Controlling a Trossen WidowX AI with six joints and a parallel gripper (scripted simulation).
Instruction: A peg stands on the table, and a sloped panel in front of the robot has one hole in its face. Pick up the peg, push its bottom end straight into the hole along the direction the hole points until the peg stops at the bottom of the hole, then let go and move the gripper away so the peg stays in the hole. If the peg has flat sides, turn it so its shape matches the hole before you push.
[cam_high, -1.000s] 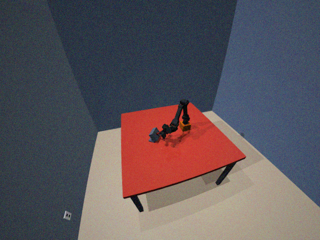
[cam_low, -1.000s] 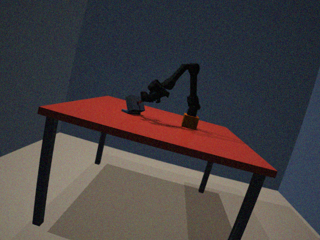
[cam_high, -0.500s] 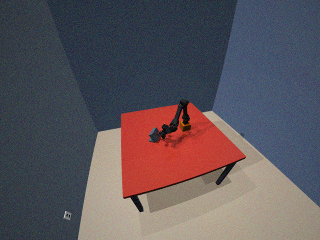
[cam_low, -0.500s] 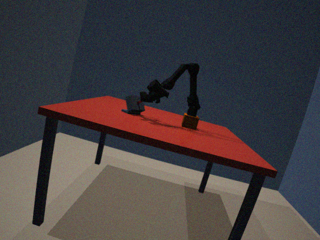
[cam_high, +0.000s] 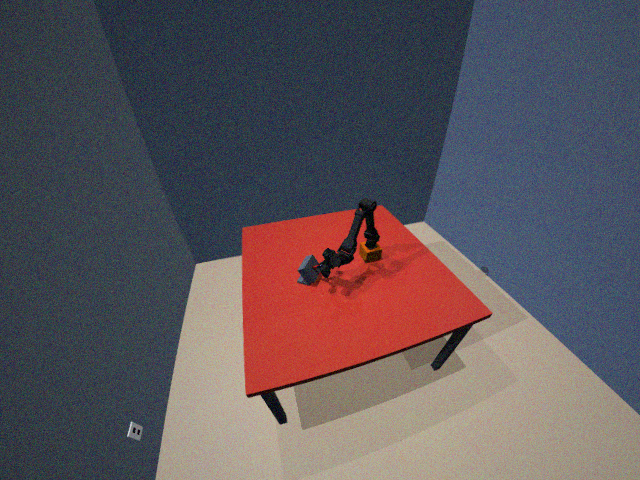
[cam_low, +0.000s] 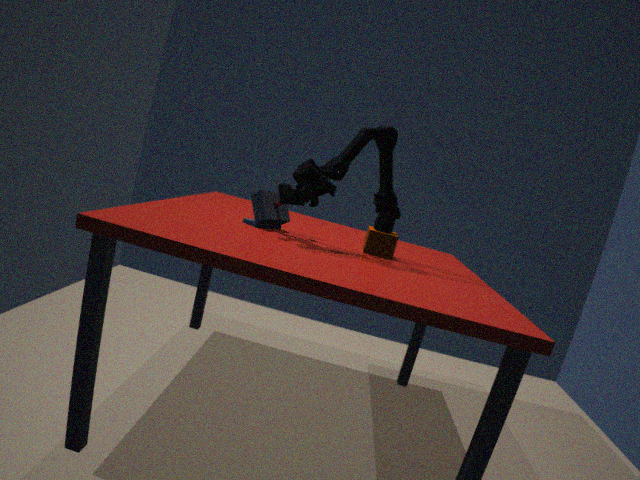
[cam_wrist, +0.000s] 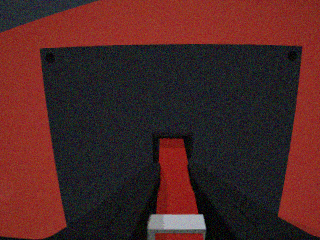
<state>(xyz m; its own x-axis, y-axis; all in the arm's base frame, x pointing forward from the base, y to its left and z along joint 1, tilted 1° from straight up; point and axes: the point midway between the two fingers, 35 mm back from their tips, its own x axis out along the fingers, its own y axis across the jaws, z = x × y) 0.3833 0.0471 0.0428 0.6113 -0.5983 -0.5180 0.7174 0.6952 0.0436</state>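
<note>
Right now the hole is 2 cm ahead of my gripper tip, 2 cm to the right of it and 2 cm below it. Also, from my gripper tip: sloped panel 3 cm ahead, 3 cm to the right, 4 cm below; then red peg 1 cm behind, 1 cm to the left, 1 cm above.
</note>
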